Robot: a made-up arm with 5 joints.
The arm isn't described. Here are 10 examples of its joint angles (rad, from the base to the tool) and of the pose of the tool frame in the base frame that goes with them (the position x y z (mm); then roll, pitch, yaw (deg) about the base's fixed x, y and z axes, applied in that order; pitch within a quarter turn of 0, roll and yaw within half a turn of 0).
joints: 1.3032 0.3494 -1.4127 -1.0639 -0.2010
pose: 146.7 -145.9 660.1 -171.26 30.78 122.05
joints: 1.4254 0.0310 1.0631 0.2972 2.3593
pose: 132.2 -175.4 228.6 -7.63 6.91 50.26
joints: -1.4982 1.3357 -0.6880 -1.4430 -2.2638
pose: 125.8 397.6 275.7 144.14 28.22 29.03
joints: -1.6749 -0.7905 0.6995 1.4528 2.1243
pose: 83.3 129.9 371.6 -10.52 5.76 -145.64
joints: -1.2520 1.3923 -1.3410 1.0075 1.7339
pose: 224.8 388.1 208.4 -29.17 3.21 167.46
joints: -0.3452 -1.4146 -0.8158 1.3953 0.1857
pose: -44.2 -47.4 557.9 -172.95 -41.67 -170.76
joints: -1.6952 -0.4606 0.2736 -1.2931 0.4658
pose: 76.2 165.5 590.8 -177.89 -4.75 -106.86
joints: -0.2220 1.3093 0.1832 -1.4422 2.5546
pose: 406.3 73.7 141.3 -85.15 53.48 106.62
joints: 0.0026 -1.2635 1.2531 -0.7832 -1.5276
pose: 225.7 4.5 462.3 135.47 0.22 -89.93
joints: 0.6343 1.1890 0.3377 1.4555 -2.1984
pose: 202.2 -68.0 150.2 -78.35 -38.17 -133.60
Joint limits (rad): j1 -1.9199..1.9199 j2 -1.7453..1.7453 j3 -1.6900..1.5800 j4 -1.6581..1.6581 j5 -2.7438..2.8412
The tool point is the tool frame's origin. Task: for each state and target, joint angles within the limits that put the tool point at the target. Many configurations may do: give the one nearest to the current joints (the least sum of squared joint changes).
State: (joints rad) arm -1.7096 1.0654 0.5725 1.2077 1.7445
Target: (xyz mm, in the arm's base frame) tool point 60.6 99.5 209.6
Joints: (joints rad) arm -1.9179 0.7956 0.6870 1.4799 1.7445
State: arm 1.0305 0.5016 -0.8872 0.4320 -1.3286
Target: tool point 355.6 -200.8 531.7
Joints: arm 0.6840 0.1425 -0.7088 0.7099 -1.3286
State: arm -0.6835 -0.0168 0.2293 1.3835 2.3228
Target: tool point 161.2 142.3 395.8
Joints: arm -1.1436 -0.5346 0.3866 1.6581 2.3228
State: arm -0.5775 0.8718 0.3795 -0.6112 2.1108
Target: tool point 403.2 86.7 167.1
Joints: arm -0.2647 0.8714 0.3898 -0.6098 2.1108
